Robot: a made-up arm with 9 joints. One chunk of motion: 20 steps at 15 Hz.
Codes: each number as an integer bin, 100 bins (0 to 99) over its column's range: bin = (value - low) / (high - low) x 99, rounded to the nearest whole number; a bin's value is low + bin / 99 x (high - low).
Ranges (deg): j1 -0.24..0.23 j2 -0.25..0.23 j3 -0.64..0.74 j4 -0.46..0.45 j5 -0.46..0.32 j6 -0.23..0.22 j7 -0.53..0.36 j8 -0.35..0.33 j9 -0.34..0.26
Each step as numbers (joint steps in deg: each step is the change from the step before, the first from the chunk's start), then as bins.
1 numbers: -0.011 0.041 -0.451 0.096 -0.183 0.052 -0.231 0.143 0.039
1 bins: 48 60 14 60 35 62 33 72 63
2 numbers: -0.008 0.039 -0.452 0.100 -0.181 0.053 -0.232 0.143 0.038
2 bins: 49 60 13 61 35 62 33 72 62
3 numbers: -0.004 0.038 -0.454 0.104 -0.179 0.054 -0.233 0.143 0.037
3 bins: 50 59 13 61 36 62 33 72 62
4 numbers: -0.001 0.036 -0.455 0.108 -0.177 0.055 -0.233 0.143 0.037
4 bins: 50 59 13 62 36 63 33 72 62
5 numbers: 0.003 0.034 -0.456 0.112 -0.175 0.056 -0.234 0.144 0.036
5 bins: 51 59 13 62 36 63 33 72 62
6 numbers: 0.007 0.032 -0.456 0.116 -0.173 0.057 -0.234 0.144 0.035
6 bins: 52 58 13 63 36 63 33 72 62
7 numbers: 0.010 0.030 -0.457 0.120 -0.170 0.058 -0.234 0.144 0.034
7 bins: 53 58 13 63 37 63 33 72 62
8 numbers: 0.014 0.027 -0.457 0.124 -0.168 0.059 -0.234 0.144 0.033
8 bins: 54 57 13 64 37 64 33 72 62
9 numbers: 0.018 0.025 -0.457 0.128 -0.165 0.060 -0.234 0.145 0.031
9 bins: 54 57 13 64 37 64 33 72 61
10 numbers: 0.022 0.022 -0.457 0.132 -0.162 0.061 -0.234 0.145 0.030
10 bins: 55 56 13 64 38 64 33 72 61
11 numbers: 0.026 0.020 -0.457 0.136 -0.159 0.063 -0.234 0.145 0.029
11 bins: 56 56 13 65 38 64 33 72 61
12 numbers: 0.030 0.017 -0.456 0.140 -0.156 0.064 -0.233 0.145 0.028
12 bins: 57 55 13 65 39 65 33 72 61
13 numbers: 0.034 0.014 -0.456 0.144 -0.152 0.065 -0.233 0.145 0.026
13 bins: 58 54 13 66 39 65 33 72 60
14 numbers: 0.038 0.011 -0.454 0.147 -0.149 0.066 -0.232 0.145 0.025
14 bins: 59 54 13 66 39 65 33 72 60
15 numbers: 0.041 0.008 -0.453 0.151 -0.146 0.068 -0.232 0.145 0.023
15 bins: 59 53 13 66 40 66 33 72 60
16 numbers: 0.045 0.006 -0.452 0.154 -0.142 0.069 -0.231 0.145 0.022
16 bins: 60 53 13 67 40 66 33 72 60
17 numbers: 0.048 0.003 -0.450 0.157 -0.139 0.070 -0.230 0.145 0.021
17 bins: 61 52 14 67 41 66 33 72 60
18 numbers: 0.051 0.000 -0.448 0.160 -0.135 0.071 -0.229 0.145 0.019
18 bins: 61 52 14 67 41 66 33 72 59
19 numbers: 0.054 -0.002 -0.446 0.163 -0.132 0.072 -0.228 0.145 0.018
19 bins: 62 51 14 68 42 66 34 72 59
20 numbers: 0.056 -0.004 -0.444 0.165 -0.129 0.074 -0.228 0.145 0.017
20 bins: 62 51 14 68 42 67 34 72 59
